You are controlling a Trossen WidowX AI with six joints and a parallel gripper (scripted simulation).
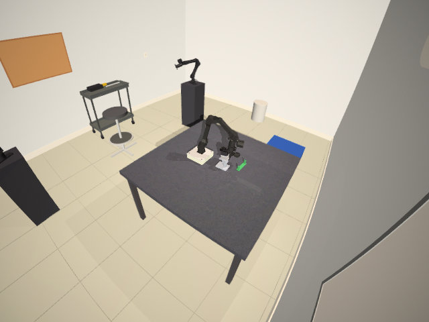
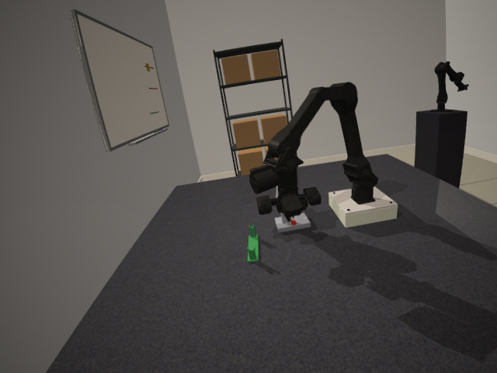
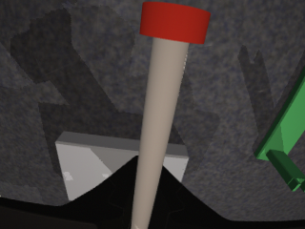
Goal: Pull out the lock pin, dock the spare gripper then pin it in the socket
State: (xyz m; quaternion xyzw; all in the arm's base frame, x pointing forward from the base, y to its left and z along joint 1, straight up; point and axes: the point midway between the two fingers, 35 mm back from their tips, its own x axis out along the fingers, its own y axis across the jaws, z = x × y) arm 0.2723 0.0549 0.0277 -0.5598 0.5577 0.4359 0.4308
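The grey mount is 10 mm behind my gripper tip and 60 mm to the right of it. From my gripper tip the other things lie so: spare gripper 10 mm behind, 60 mm to the right, 80 mm above; then green cradle 130 mm ahead, 50 mm to the left, 20 mm below.
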